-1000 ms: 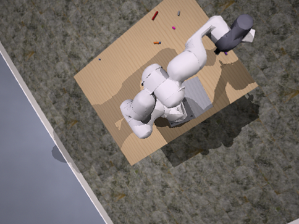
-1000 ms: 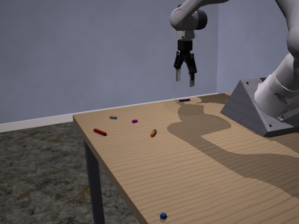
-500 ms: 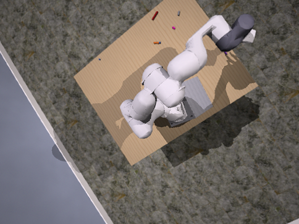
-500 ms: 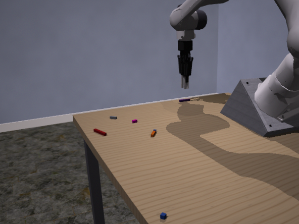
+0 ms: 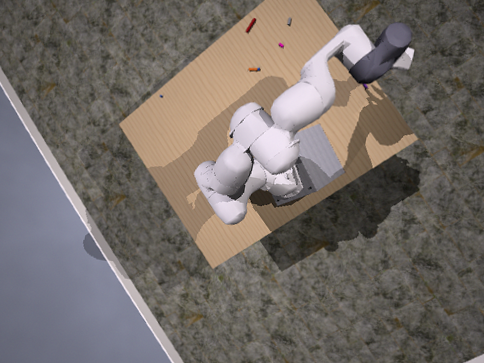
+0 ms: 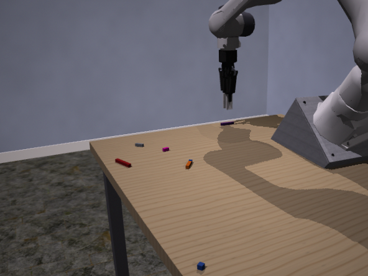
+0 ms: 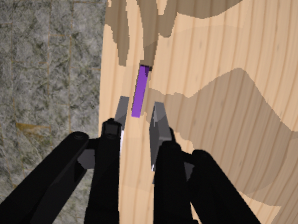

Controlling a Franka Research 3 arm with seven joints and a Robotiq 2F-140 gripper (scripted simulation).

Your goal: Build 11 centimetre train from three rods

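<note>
The purple rod is 10 cm below my hand. Also, from my hand: magenta rod: 34 cm ahead, 23 cm to the left, 10 cm below; orange rod: 31 cm ahead, 39 cm to the left, 10 cm below; grey rod: 41 cm ahead, 14 cm to the left, 10 cm below.
</note>
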